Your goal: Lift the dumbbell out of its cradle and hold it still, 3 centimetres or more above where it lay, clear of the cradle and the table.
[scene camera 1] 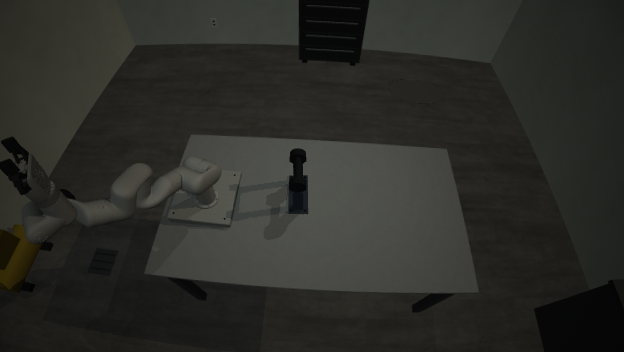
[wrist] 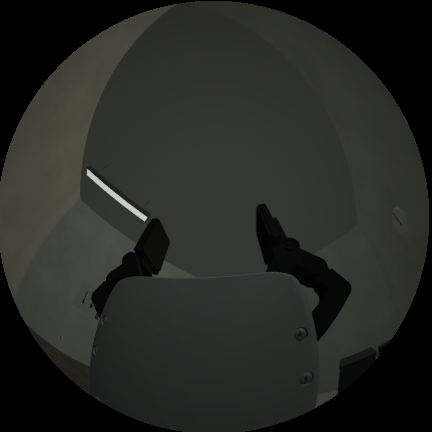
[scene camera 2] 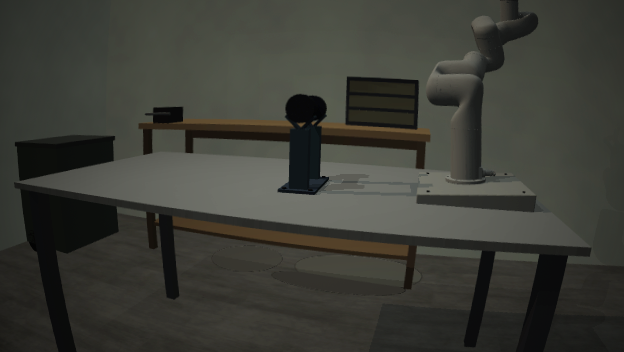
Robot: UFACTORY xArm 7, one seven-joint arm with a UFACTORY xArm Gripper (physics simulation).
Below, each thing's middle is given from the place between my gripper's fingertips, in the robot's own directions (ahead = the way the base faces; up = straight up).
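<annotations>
The dark blue cradle (scene camera 2: 305,142) is 790 mm below my hand, 610 mm ahead of it and 540 mm to the left of it. As for the black dumbbell (scene camera 2: 300,108), my hand is well above it, a long way to the right of it and far short of it.
</annotations>
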